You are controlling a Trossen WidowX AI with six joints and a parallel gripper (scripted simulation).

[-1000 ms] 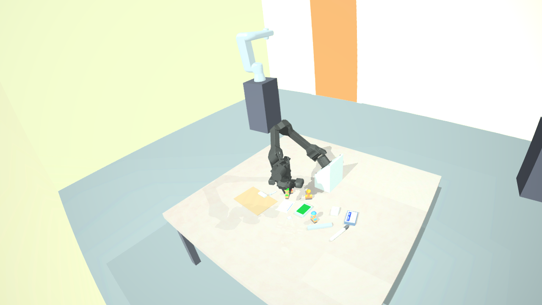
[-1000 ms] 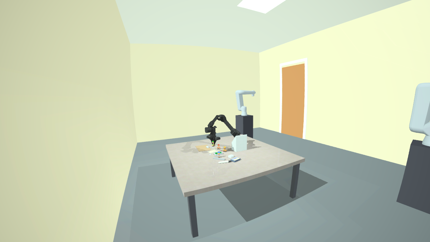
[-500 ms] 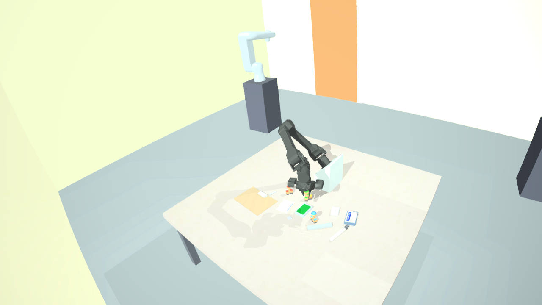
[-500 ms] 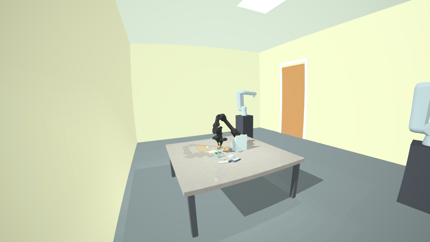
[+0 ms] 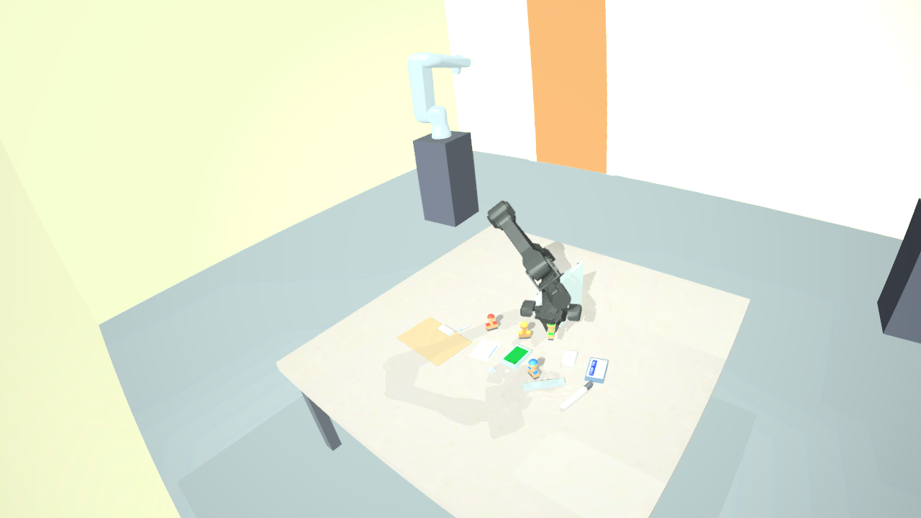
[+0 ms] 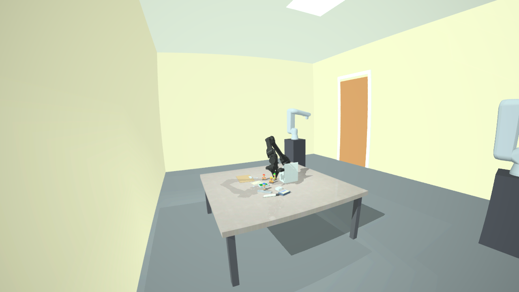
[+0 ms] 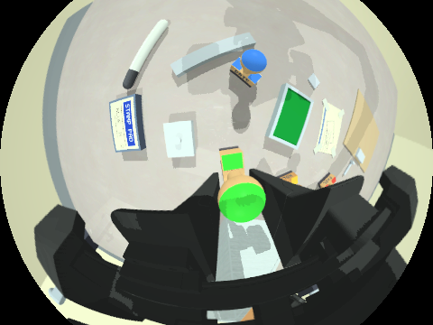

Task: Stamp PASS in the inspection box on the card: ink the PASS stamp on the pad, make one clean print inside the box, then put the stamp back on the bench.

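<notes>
My gripper tip is 12 cm short of the blue-knobbed stamp and 8 cm above it. The rest, counted from my gripper tip: orange-knobbed stamp: 3 cm behind, 12 cm to the right, 8 cm below; then green-knobbed stamp: right at my gripper tip; then green ink pad: 8 cm ahead, 9 cm to the right, 9 cm below.
</notes>
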